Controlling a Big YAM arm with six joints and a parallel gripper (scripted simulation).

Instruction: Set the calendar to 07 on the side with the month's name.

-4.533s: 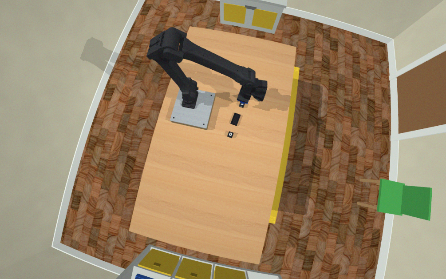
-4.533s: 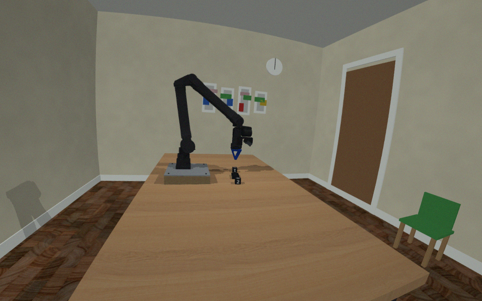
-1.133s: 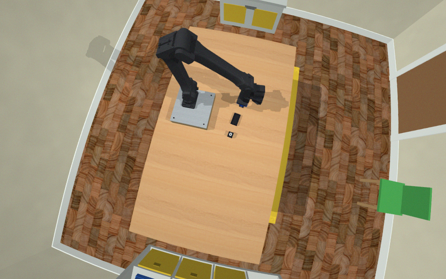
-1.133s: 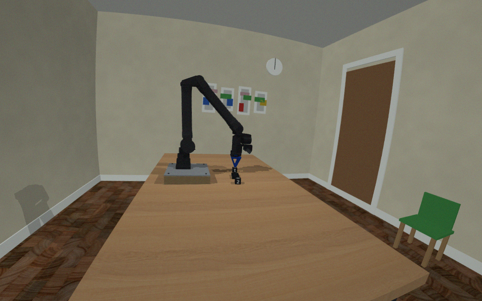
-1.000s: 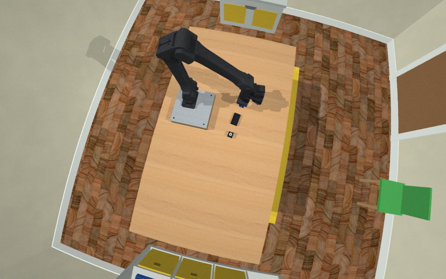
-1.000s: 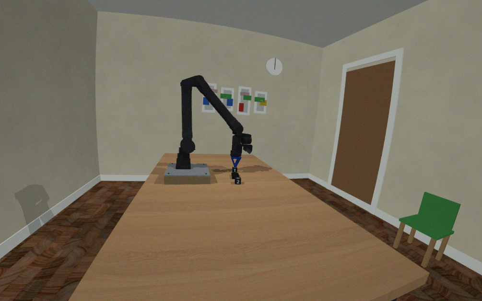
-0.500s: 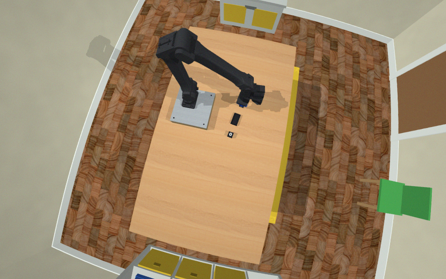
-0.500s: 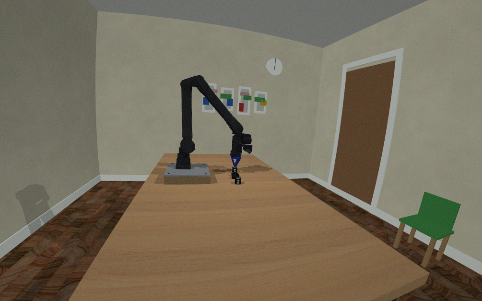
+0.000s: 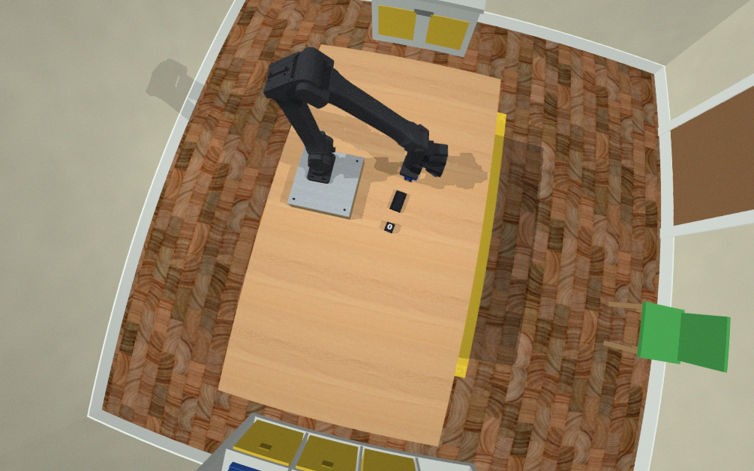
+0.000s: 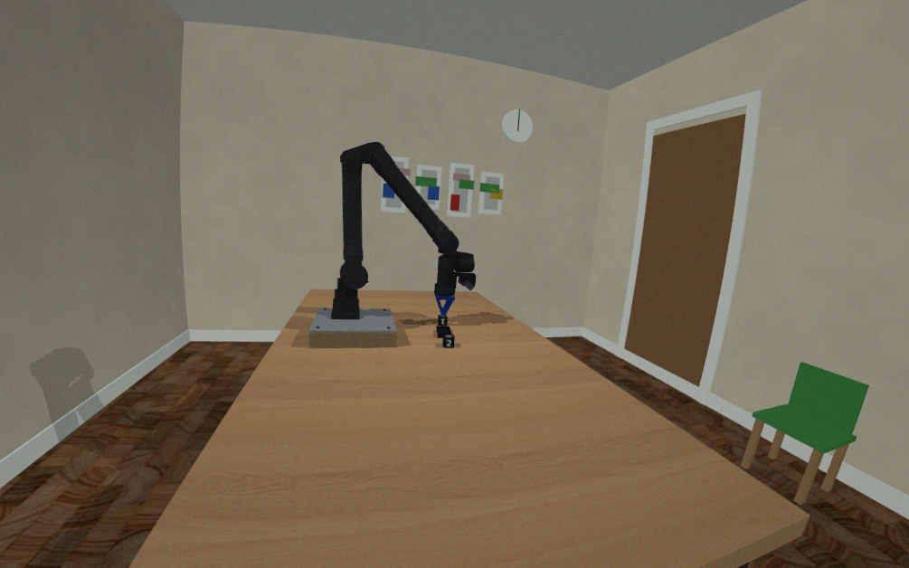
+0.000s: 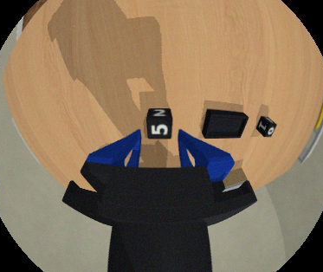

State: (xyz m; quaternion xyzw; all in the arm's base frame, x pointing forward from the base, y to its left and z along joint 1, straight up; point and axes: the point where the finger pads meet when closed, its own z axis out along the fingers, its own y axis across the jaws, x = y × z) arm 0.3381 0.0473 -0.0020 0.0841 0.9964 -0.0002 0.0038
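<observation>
The black tray is 110 mm to the right of my hand, 40 mm below it and 20 mm behind it. The rest, counted from my hand: black cube: 220 mm to the right, 40 mm behind, 30 mm below.
</observation>
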